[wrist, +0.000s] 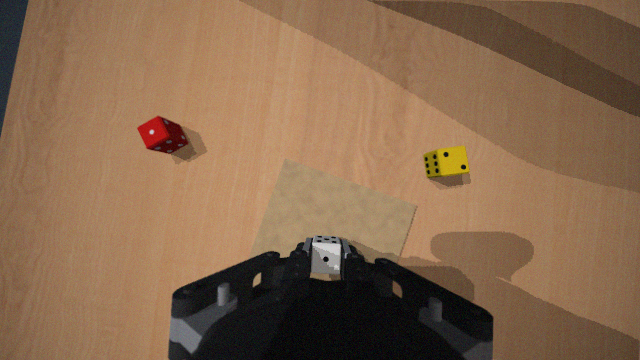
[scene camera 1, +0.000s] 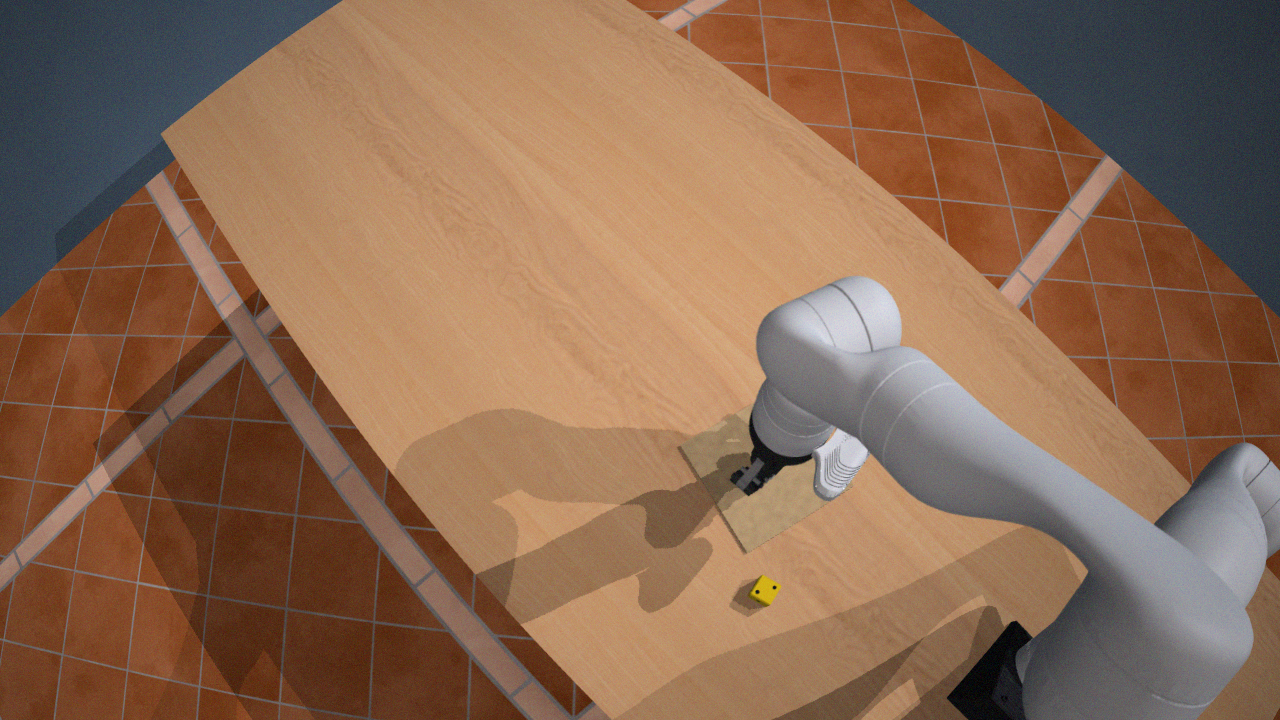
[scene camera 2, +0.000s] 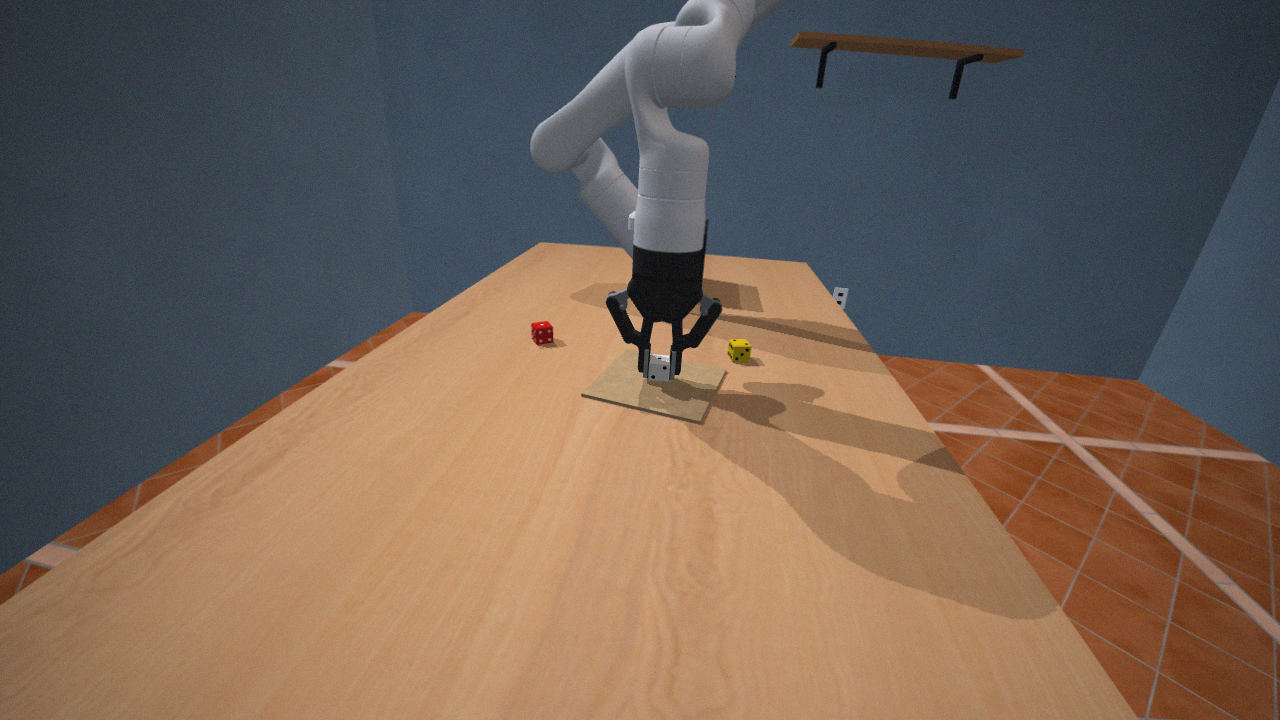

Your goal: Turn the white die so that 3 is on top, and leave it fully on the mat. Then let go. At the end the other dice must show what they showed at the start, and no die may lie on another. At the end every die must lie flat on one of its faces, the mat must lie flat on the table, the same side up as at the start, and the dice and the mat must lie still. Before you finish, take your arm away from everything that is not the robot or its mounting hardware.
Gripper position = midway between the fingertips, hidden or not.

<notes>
In view: the gripper (scene camera 2: 658,375), a mat (scene camera 1: 715,454), a white die (wrist: 326,250), a red die (wrist: 159,134) and a yellow die (wrist: 450,161).
The mat also shows in the wrist view (wrist: 305,202). The gripper shows as well in the wrist view (wrist: 325,248) and in scene camera 1 (scene camera 1: 769,465).
</notes>
